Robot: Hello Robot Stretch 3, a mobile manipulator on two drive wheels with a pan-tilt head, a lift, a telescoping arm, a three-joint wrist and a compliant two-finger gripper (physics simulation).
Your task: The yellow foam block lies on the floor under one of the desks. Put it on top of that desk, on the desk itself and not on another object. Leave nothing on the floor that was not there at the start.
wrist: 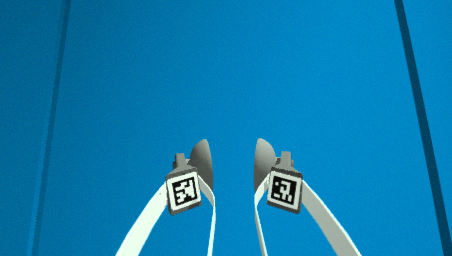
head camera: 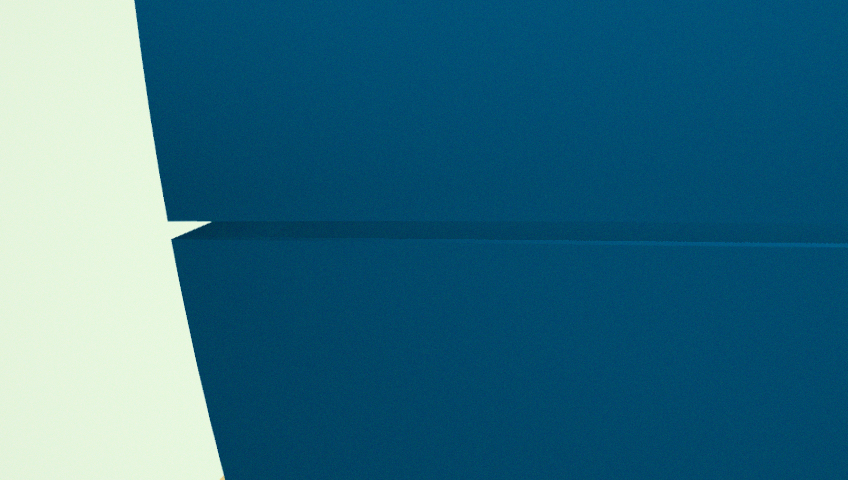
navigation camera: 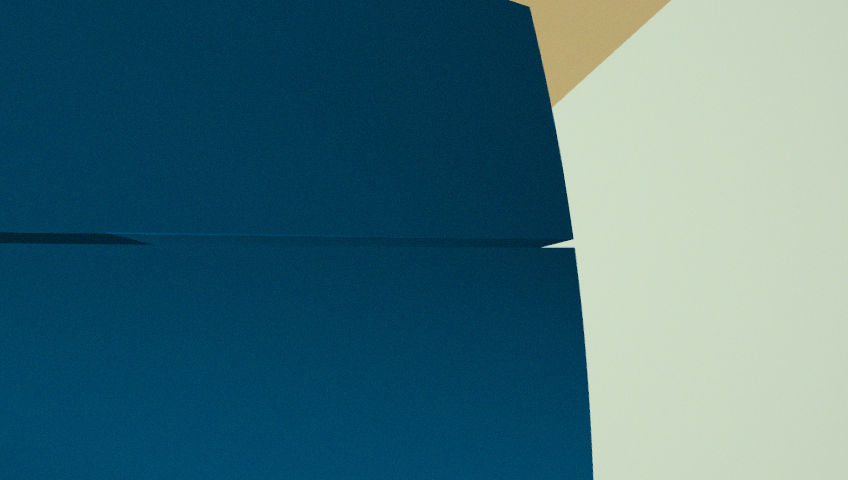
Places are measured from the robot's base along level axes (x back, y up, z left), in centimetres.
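Where they show: gripper, fingertip midpoint: [wrist: 232, 156].
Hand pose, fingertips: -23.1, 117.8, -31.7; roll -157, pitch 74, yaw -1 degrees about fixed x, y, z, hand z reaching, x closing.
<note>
After its pixels a point has its place, as x, y, z.
My gripper [wrist: 232, 156] {-23.1, 117.8, -31.7} is open in the wrist view, with a gap between its two grey fingertips and no object in it. A plain blue surface fills the background behind the fingers. The yellow foam block does not show in the head, navigation or wrist view. No desk can be made out in these views.
A large blue panelled surface [head camera: 476, 356] {-72.1, 148.6, 16.7} [navigation camera: 297, 356] {-62.8, 116.6, -21.8} [wrist: 230, 75] {-57.8, 141.5, -42.0} stands close in front of the cameras, with a narrow gap between panels. A pale surface [head camera: 71, 237] {-96.1, 243.8, 4.4} [navigation camera: 714, 267] {-56.7, 243.7, -5.2} lies beyond its edge. A tan surface [navigation camera: 583, 35] {-95.3, 222.4, 92.1} shows at the navigation view's top.
</note>
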